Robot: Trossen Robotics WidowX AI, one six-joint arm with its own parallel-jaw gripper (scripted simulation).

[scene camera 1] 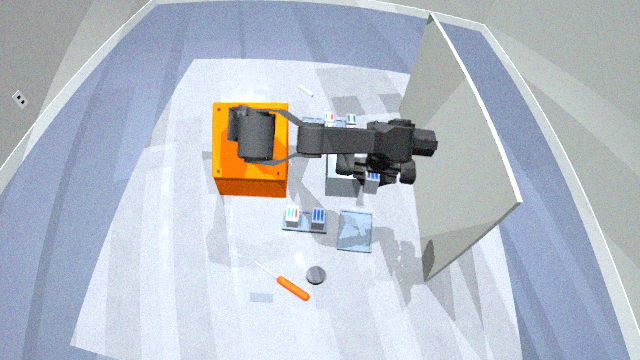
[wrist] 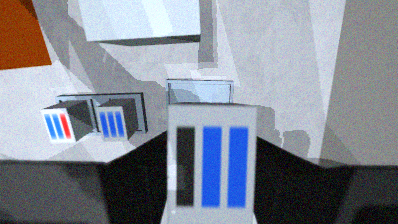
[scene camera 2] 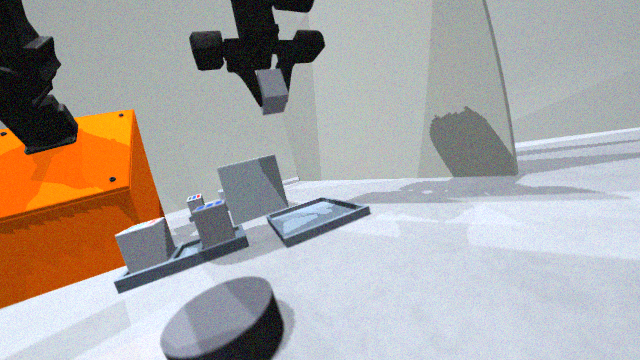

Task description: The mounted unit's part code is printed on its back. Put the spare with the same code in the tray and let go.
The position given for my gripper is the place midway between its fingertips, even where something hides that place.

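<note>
What my gripper (scene camera 2: 274, 104) (scene camera 1: 369, 184) (wrist: 206, 135) holds is a grey spare block (scene camera 2: 274, 92). I can see a tall wall panel (scene camera 2: 390, 96) (wrist: 353, 133) as well. A shallow tray (wrist: 177, 90) is in my sight, and so is a rack (wrist: 93, 100).
</note>
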